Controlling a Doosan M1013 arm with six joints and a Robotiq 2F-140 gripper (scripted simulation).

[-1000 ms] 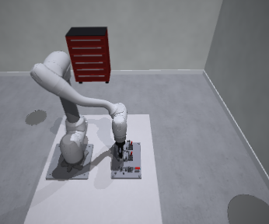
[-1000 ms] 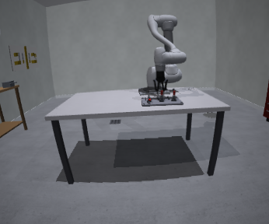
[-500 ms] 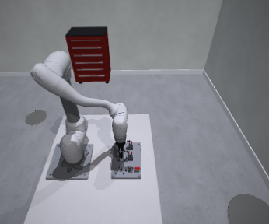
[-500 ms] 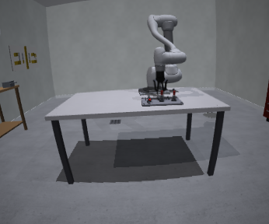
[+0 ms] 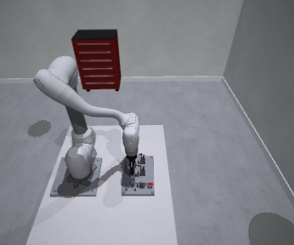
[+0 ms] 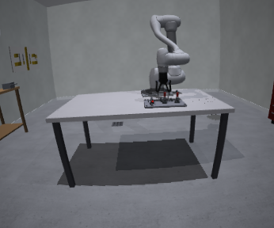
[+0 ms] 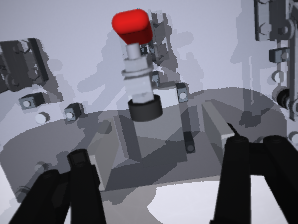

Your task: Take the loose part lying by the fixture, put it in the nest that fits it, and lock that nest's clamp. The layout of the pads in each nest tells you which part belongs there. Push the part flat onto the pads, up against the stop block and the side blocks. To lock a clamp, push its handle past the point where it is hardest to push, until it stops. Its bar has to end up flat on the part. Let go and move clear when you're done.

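The grey loose part lies 30 mm below my hand. Also, from my hand: grey fixture plate 50 mm below, 40 mm ahead, 10 mm to the left.
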